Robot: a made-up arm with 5 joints.
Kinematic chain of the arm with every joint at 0, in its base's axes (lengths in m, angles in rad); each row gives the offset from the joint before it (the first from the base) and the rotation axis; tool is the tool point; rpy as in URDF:
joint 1: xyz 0.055 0 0.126 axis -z
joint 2: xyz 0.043 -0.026 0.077 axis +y
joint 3: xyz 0.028 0 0.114 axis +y
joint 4: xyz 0.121 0 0.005 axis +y
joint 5: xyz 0.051 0.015 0 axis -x
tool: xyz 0 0 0 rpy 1.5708 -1.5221 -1.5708
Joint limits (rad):
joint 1: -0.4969..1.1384
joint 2: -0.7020..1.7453
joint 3: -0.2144..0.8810
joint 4: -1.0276..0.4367
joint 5: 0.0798..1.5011
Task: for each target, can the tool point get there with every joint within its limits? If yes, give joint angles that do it. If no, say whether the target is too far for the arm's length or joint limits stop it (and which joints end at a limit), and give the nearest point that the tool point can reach.
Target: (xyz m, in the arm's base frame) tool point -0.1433 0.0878 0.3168
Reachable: no: joint limits stop it (at a limit: joint 1, joint 2, joint 3, joint 4) | nearest point 0.0626 -0.0426 0.4547 | short by 0.280 m
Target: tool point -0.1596 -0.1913 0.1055
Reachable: no: joint limits stop it (at a limit: joint 1, joint 3, joint 4) | nearest point 0.0831 -0.0872 0.0883 | short by 0.265 m
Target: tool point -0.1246 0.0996 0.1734
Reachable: no: joint limits stop it (at a limit: joint 1, joint 2, joint 3, joint 4) | nearest point 0.0436 -0.0017 0.0877 | short by 0.214 m
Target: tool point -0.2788 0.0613 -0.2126
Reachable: no: too far | nearest point 0.0587 -0.0342 0.0302 | short by 0.427 m
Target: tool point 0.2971 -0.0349 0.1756
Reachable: yes | joints 0.0983 0.4773 0.2075 0.3226 0.2882
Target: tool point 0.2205 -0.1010 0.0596
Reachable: yes | joints 0.4913 1.1260 0.3497 -0.2911 1.3547
